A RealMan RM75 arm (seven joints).
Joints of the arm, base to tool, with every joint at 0 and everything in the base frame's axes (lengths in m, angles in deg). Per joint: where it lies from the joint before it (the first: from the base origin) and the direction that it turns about. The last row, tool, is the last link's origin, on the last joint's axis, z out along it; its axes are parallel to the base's.
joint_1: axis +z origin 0 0 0.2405
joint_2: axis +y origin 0 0 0
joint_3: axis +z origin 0 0 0.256
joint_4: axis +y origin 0 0 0
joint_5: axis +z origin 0 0 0.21
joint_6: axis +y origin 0 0 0
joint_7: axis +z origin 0 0 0.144
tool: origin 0 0 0
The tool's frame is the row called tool.
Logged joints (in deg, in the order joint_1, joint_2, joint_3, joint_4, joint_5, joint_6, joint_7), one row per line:
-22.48 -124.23 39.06 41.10 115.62 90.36 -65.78
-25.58 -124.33 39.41 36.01 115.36 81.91 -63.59
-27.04 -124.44 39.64 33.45 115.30 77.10 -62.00
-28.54 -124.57 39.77 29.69 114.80 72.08 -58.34
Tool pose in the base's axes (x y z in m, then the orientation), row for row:
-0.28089 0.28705 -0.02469 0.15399 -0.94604 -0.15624 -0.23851
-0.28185 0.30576 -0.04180 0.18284 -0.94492 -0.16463 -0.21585
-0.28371 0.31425 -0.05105 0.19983 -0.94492 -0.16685 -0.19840
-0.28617 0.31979 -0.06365 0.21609 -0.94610 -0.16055 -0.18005
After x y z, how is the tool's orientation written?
As a quaternion, w x y z.
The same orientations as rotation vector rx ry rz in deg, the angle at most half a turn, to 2 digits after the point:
-155.38 -25.66 -39.17
-152.75 -26.61 -34.89
-151.35 -26.73 -31.78
-150.23 -25.49 -28.59

